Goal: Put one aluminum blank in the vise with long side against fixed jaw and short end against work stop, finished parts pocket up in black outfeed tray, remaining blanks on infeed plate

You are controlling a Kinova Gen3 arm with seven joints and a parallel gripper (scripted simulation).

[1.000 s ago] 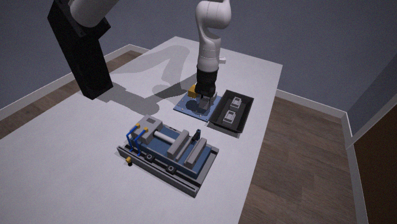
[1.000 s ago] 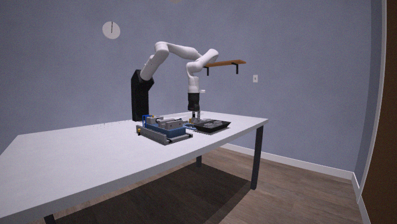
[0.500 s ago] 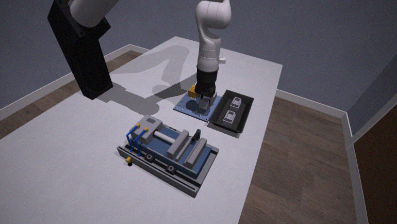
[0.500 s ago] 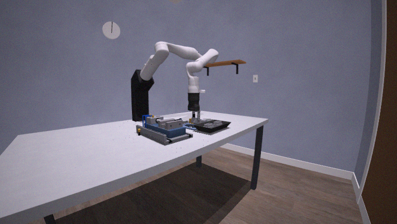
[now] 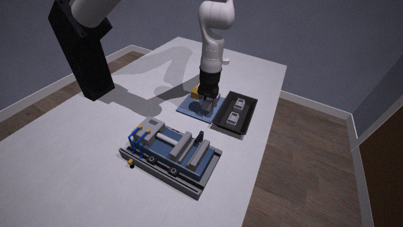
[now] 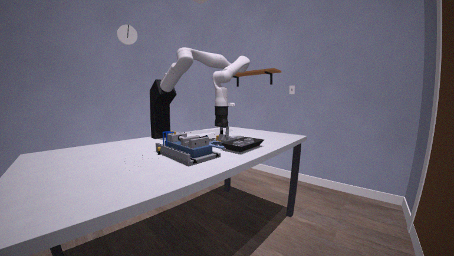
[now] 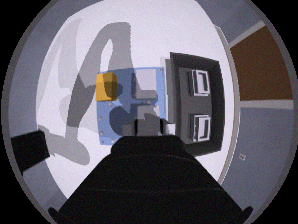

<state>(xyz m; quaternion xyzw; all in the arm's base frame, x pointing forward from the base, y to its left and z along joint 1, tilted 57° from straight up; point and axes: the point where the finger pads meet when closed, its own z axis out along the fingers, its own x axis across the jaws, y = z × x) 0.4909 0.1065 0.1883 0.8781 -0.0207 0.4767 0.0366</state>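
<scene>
My gripper is now 70 mm above the infeed plate, 40 mm to the right of it and 40 mm past it. Round my hand: black outfeed tray (120 mm ahead, 70 mm below, 20 mm to the left); then gray aluminum blank (30 mm below); then yellow brass blank (90 mm to the left, 80 mm behind, 50 mm below).
</scene>
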